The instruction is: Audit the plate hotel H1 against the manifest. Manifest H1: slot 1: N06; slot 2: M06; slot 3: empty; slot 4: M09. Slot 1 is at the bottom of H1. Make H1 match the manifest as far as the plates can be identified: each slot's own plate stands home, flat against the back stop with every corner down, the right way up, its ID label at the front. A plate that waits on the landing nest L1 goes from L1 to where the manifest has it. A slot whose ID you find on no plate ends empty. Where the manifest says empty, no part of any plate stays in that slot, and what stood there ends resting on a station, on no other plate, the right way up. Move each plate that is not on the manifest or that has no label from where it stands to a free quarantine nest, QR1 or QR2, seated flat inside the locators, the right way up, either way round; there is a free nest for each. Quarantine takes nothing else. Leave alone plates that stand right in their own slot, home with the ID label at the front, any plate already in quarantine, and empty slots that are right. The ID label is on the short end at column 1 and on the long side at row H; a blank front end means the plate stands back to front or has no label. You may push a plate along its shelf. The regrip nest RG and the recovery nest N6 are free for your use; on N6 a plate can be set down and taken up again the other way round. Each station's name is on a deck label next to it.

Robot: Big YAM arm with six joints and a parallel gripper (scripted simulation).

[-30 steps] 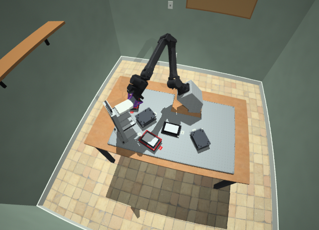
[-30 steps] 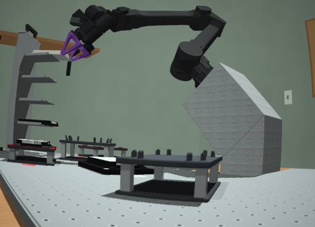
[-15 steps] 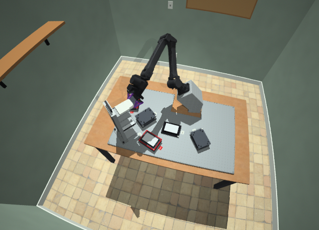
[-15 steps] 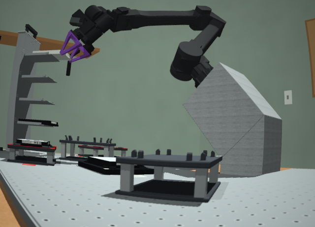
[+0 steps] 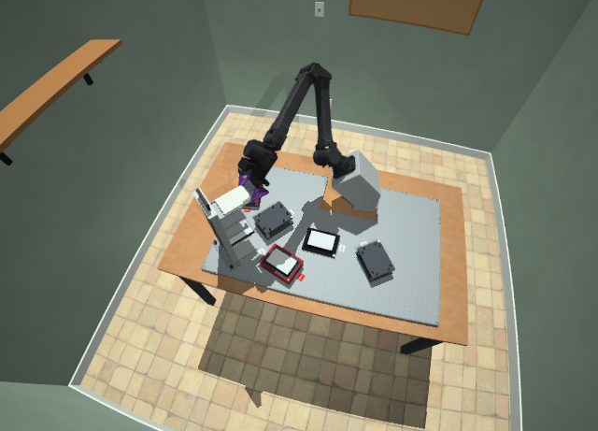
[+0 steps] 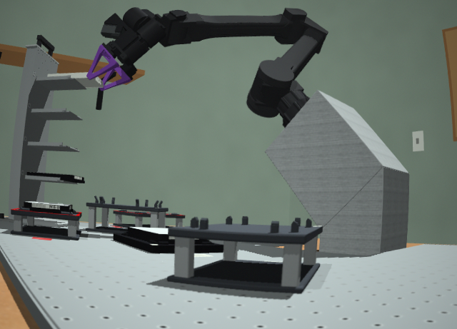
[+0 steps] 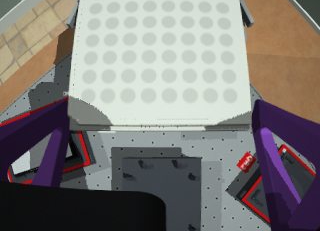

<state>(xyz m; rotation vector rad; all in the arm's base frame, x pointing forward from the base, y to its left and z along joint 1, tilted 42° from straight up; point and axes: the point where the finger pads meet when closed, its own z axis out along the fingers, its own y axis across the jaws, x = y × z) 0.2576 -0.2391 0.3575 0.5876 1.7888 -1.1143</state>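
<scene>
The white well plate is 40 mm to the right of my hand and 40 mm ahead of it. Also, from my hand: H1 deck label: 340 mm below, 100 mm ahead, 40 mm to the left; then plate hotel H1: 130 mm to the right, 130 mm below, 110 mm ahead; then regrip nest: 290 mm below, 80 mm to the left, 70 mm behind.
</scene>
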